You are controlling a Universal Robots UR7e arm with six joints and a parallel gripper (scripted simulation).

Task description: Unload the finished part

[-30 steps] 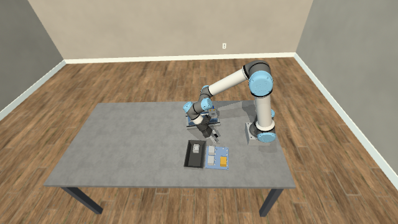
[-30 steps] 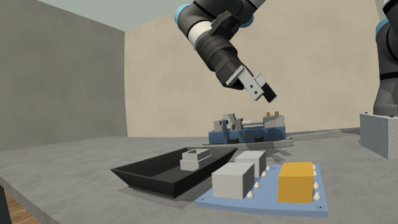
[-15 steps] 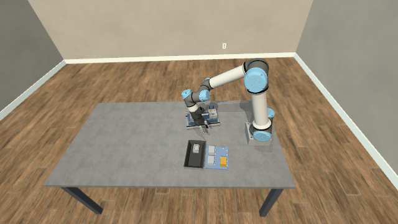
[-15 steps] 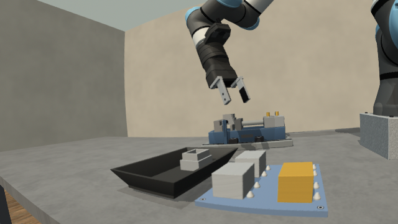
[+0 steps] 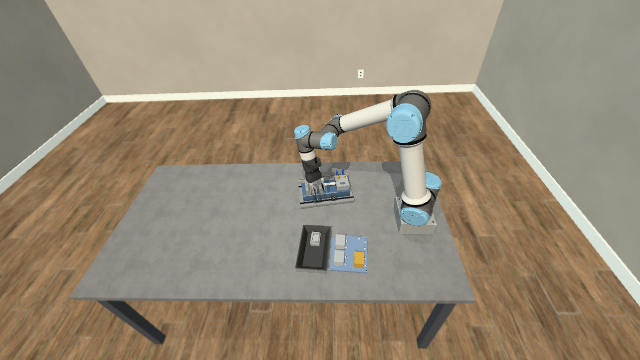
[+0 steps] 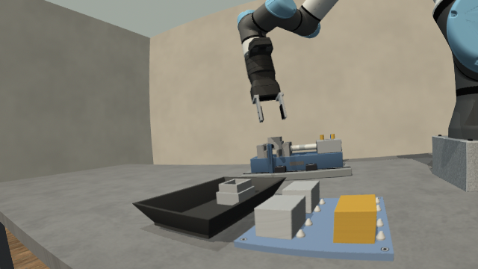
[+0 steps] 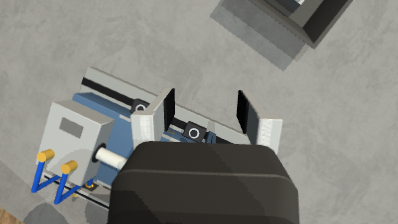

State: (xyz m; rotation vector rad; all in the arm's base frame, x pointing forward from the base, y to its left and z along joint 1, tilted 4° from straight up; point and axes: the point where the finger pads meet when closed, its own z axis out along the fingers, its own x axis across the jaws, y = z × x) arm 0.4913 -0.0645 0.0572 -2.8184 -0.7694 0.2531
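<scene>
The screw rod is 50 mm behind my hand, 130 mm to the right of it and 100 mm below it. The rest, counted from my hand: grey cylinder body (120 mm behind, 150 mm to the right, 100 mm below); then blue fixture plate (150 mm behind, 260 mm to the left, 170 mm below); then blue vise (30 mm behind, 130 mm to the right, 140 mm below).
</scene>
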